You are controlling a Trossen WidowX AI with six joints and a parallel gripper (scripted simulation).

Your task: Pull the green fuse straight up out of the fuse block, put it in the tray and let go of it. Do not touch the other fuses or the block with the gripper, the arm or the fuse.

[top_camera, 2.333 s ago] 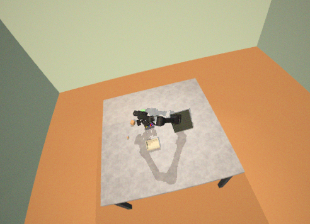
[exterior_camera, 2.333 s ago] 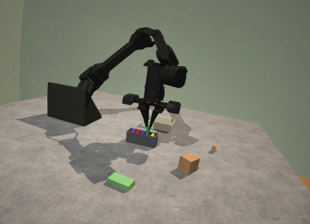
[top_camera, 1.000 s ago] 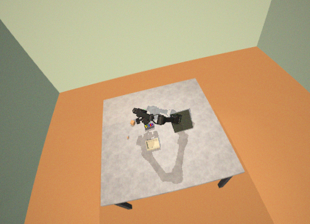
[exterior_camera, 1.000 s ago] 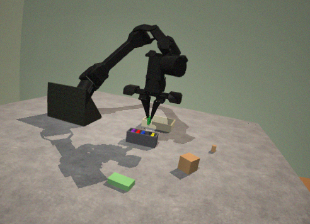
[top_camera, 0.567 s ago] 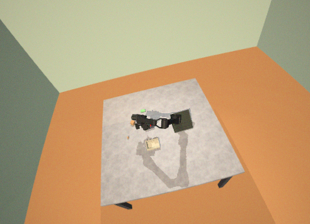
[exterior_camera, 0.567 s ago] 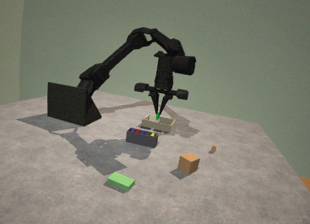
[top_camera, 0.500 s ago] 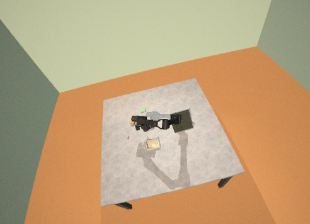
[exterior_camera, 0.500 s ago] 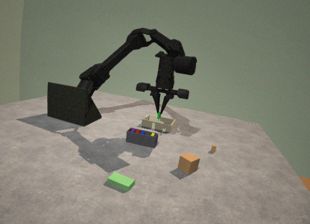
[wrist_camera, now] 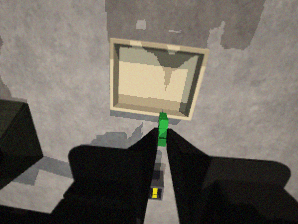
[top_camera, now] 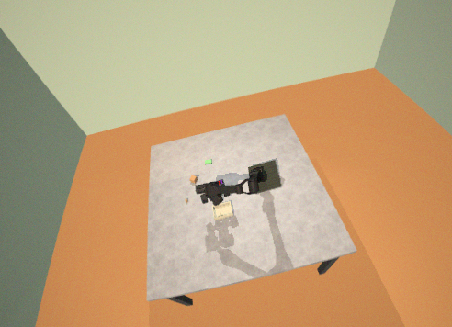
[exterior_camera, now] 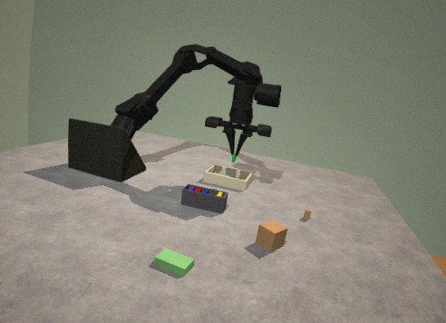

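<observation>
Right now my gripper tip is 9 cm above the beige tray, 4 cm to the right of it and 1 cm past it. The rest, counted from my gripper tip: green fuse 1 cm below.
</observation>
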